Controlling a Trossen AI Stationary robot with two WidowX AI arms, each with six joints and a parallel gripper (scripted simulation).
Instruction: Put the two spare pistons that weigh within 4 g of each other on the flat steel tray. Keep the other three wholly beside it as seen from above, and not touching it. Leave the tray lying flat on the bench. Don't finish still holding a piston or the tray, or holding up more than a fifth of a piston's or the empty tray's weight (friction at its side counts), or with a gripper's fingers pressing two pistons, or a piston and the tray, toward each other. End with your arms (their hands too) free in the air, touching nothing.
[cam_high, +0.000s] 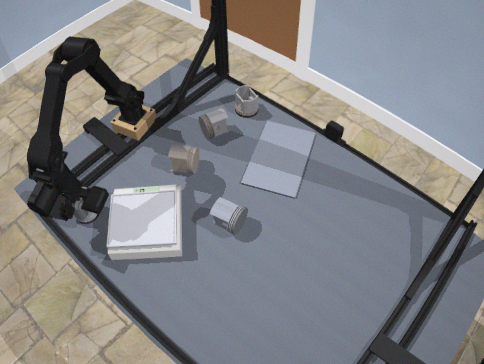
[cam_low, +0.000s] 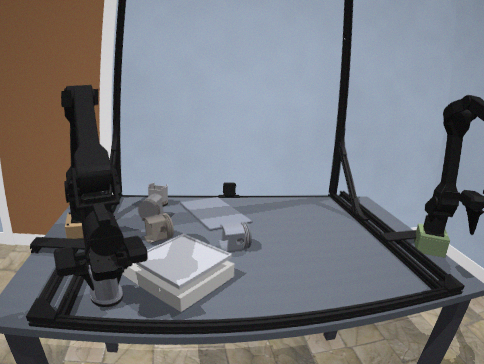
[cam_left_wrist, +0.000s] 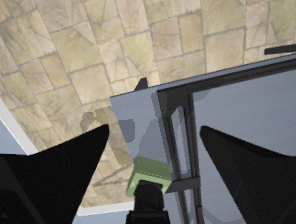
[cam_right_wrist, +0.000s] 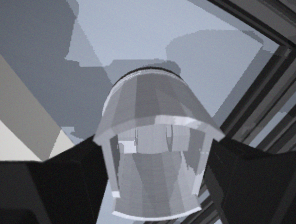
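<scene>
Now: right hand 300 mm past the tan piston, 60 mm to the right of it and 30 mm above it. The rest, counted from my right hand: flat steel tray: 520 mm behind, 200 mm to the left, 60 mm below.
</scene>
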